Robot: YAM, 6 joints.
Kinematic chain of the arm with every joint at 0, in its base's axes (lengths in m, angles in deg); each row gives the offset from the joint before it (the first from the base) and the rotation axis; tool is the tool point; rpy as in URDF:
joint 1: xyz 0 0 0.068 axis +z
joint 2: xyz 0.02 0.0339 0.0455 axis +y
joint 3: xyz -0.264 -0.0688 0 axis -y
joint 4: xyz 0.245 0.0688 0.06 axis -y
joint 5: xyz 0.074 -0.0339 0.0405 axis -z
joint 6: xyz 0.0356 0 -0.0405 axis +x
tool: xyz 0 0 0 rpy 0 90 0
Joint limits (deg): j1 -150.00..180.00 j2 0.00..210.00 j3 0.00..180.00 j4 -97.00..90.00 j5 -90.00..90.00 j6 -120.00..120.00
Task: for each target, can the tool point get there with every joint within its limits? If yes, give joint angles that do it. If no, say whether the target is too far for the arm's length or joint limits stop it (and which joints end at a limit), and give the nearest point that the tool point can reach.
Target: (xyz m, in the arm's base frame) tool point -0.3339 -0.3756 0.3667
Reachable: yes | joints 45.01 21.03 143.64 66.93 55.69 88.91
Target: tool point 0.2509 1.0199 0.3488
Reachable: no: too far | nearest point 0.1505 0.6119 0.2528 | short by 0.431 m
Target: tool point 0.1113 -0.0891 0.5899
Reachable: yes | joints 137.07 36.94 87.71 72.73 17.30 66.31
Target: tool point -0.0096 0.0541 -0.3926
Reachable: no: joint limits stop it (at a limit: joint 2) | nearest point -0.0144 0.0810 -0.3398 | short by 0.059 m
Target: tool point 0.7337 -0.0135 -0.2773
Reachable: no: too far | nearest point 0.5689 -0.0105 -0.1870 | short by 0.188 m
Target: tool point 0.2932 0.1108 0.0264
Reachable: yes | joints 22.68 120.43 36.05 39.05 17.72 -38.23
